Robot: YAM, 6 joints.
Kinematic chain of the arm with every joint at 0, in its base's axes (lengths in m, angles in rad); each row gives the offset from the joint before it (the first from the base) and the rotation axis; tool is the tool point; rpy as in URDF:
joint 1: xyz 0 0 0.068 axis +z
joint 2: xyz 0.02 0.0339 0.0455 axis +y
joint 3: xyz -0.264 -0.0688 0 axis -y
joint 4: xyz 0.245 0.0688 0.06 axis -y
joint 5: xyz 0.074 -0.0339 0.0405 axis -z
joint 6: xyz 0.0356 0 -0.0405 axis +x
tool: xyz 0 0 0 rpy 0 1.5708 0
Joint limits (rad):
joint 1: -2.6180..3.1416
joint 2: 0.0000..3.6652
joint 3: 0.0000..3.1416
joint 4: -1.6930..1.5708
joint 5: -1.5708..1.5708
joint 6: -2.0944..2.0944
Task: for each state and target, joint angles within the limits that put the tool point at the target. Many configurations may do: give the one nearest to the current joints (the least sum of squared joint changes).
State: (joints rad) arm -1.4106 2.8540 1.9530 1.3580 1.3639 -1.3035
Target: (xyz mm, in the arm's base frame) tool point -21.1 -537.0 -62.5
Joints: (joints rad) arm -1.5465 3.1391 2.0616 1.2049 1.2821 -1.3035
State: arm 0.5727 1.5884 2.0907 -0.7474 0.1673 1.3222
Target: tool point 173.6 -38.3 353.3
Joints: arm -0.1597 1.0930 1.2696 -1.2850 0.2909 1.3222
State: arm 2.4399 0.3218 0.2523 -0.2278 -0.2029 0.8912
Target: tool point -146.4 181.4 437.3
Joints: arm 2.2274 1.0366 1.1119 0.0931 -0.1471 0.8912
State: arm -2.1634 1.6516 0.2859 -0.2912 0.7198 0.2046
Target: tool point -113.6 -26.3 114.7
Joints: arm -2.6180 1.1610 0.2517 -0.6748 1.2720 0.2046
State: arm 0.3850 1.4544 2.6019 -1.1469 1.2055 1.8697
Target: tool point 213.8 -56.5 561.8
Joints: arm -0.1064 1.5669 2.3941 -1.2667 1.2234 1.8697
